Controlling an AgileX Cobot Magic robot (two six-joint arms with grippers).
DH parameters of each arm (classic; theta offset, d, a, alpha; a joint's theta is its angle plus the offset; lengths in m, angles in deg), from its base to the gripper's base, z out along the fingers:
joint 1: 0 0.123 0 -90
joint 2: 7.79 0 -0.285 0
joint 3: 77.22 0 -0.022 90
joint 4: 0 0.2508 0 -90
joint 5: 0 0 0.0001 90
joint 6: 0 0.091 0 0
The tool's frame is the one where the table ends.
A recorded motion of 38 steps. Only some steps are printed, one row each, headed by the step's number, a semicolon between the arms.
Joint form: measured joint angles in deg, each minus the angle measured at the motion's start. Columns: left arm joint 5, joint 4, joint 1, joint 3, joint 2, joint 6; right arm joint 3, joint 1, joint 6, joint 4, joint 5, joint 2.
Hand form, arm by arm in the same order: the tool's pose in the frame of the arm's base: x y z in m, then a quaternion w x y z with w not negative. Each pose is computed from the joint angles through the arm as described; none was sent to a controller.
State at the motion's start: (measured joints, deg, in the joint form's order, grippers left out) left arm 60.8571 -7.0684 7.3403 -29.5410 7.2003 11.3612; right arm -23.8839 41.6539 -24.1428 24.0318 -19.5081 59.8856
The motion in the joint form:
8: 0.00 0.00 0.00 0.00 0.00 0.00; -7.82 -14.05 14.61 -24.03 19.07 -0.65
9: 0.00 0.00 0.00 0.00 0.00 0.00; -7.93 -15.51 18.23 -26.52 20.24 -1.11
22: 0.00 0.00 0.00 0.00 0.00 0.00; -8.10 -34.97 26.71 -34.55 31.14 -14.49
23: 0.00 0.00 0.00 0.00 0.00 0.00; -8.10 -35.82 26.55 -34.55 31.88 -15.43
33: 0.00 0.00 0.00 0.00 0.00 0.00; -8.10 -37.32 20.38 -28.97 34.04 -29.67
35: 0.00 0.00 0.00 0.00 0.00 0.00; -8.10 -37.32 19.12 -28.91 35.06 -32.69
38: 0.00 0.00 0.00 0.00 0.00 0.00; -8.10 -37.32 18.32 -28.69 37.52 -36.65
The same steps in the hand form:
8: 0.0141 -0.0081 0.2816 0.47596 0.02987 0.87882 0.01591; 0.1888 0.0987 0.2752 0.55151 -0.26414 0.78636 0.08771
9: 0.0141 -0.0081 0.2816 0.47596 0.02987 0.87882 0.01591; 0.1898 0.0931 0.2758 0.54750 -0.24702 0.79496 0.08522
22: 0.0141 -0.0081 0.2816 0.47596 0.02987 0.87882 0.01591; 0.1653 0.0160 0.3052 0.57429 -0.09224 0.81318 -0.02036
23: 0.0141 -0.0081 0.2816 0.47596 0.02987 0.87882 0.01591; 0.1622 0.0130 0.3068 0.57558 -0.08633 0.81276 -0.02623
33: 0.0141 -0.0081 0.2816 0.47596 0.02987 0.87882 0.01591; 0.1119 0.0065 0.3375 0.65711 -0.07739 0.74912 -0.03229
35: 0.0141 -0.0081 0.2816 0.47596 0.02987 0.87882 0.01591; 0.1003 0.0055 0.3415 0.66976 -0.08314 0.73682 -0.03999
38: 0.0141 -0.0081 0.2816 0.47596 0.02987 0.87882 0.01591; 0.0848 0.0041 0.3440 0.67917 -0.08453 0.72775 -0.04433

